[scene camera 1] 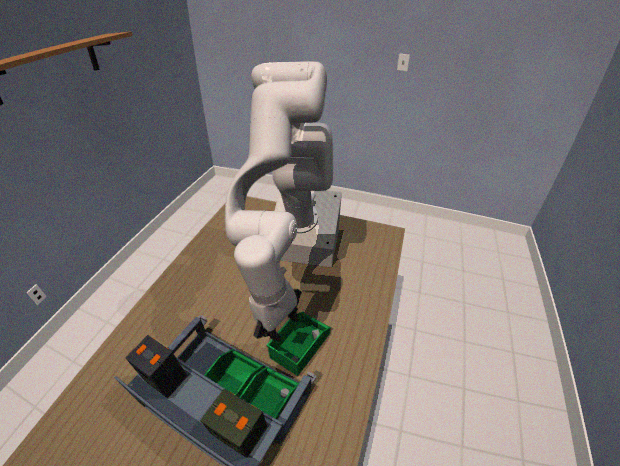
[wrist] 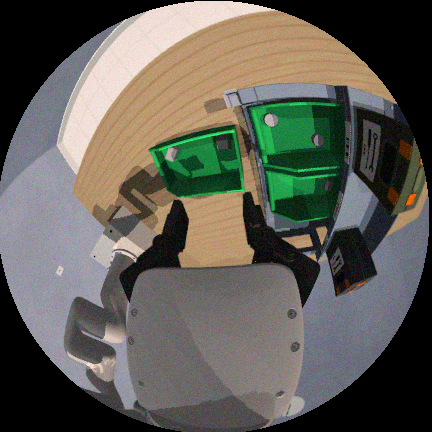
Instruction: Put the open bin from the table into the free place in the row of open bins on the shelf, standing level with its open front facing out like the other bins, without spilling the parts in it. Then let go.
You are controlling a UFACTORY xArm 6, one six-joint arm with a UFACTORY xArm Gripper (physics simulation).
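Note:
The open green bin stands upright on the table beside the shelf. A light part and a grey part lie in it. Two green bins stand side by side in the shelf row; the free place is at the row's left end in the scene view. My gripper is partly open and empty. Its fingertips are near one end of the table bin; whether they touch it is unclear.
A black case with orange latches stands on the shelf's other level near the free place. An olive case stands there beside the bin row. The shelf's raised end frame borders the free place. The robot's base is behind.

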